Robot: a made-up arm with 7 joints.
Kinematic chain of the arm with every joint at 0, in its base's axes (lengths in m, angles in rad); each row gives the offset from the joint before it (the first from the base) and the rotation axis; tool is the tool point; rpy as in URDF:
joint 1: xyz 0 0 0.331 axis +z
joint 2: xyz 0 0 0 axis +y
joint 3: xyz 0 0 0.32 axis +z
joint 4: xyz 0.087 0 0 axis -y
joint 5: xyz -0.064 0 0.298 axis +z
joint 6: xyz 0 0 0 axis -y
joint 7: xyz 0.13 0 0 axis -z
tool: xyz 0 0 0 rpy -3.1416 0 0
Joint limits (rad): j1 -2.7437..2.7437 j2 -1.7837..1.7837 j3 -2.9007..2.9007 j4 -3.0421..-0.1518 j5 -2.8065..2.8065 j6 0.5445..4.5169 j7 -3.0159..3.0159
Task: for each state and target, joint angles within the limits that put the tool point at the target. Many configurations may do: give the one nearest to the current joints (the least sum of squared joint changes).
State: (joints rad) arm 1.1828 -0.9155 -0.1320 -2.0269 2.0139 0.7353 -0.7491
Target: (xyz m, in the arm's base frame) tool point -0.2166 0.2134 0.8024
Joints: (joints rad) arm 1.2738 -0.6971 0.4023 -1.9585 2.0057 0.7364 -0.7491
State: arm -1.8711 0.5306 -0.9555 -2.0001 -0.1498 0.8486 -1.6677
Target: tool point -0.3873 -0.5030 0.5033
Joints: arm -1.6422 0.5948 -0.7838 -1.3259 -0.1472 1.2063 -1.6677
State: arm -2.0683 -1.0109 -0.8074 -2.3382 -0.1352 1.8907 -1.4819
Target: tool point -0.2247 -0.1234 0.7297
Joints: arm -1.8640 -0.9039 -0.4139 -2.3418 -0.1707 1.9047 -1.4819
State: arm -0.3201 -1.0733 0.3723 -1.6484 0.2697 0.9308 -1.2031
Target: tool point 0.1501 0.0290 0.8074
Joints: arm -0.4059 -0.9178 0.1473 -1.8623 0.2194 0.8738 -1.2031
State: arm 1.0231 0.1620 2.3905 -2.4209 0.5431 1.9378 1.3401
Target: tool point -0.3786 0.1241 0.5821
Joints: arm 0.7368 0.5774 2.3501 -2.3584 0.5520 2.0014 1.3401
